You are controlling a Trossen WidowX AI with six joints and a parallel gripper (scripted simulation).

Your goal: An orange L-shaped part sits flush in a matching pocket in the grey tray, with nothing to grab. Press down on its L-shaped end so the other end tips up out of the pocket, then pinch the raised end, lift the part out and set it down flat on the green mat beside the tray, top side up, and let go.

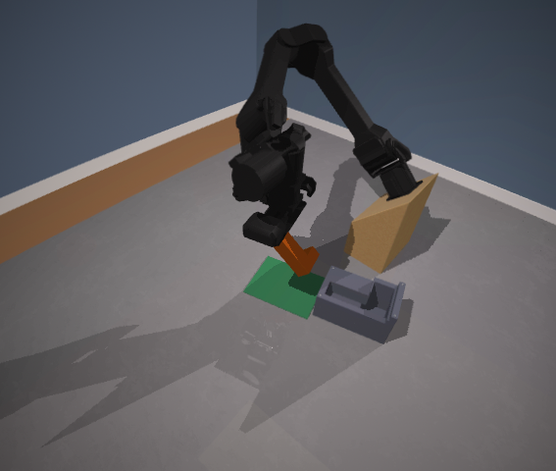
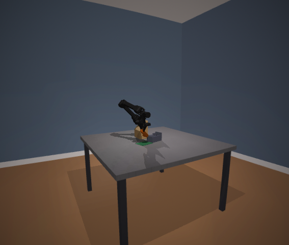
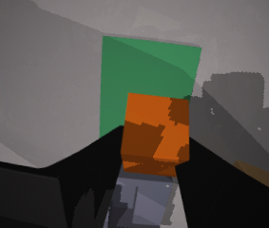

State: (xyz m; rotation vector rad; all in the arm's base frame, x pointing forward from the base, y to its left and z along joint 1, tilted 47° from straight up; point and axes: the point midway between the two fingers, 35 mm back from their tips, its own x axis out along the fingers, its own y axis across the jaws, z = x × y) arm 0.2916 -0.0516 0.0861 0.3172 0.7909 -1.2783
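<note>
Now: the green mat 1 cm behind my gripper tip, 2 cm to the left of it and 14 cm below it. From my gripper tip the other things lie so: orange L-shaped part (3 cm behind, 3 cm to the left, 3 cm below).
</note>
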